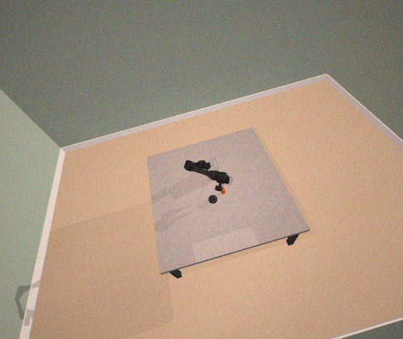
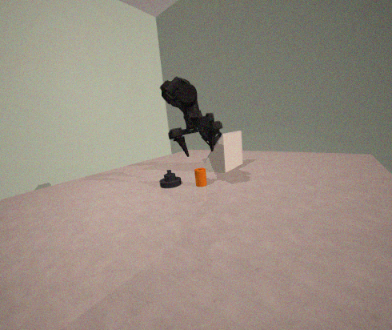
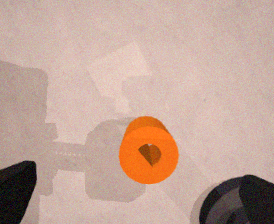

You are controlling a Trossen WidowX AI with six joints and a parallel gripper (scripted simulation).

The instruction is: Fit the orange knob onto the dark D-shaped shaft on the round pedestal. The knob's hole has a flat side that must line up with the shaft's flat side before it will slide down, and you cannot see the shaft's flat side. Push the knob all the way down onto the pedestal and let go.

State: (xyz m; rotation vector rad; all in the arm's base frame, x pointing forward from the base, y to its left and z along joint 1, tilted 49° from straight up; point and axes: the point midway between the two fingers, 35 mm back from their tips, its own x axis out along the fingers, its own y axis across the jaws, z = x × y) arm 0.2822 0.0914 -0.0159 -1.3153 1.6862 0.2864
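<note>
Right now my gripper tip is 1 cm to the left of the orange knob and 9 cm above it. Round my gripper tip: dark round pedestal 5 cm ahead, 12 cm to the right, 9 cm below.
</note>
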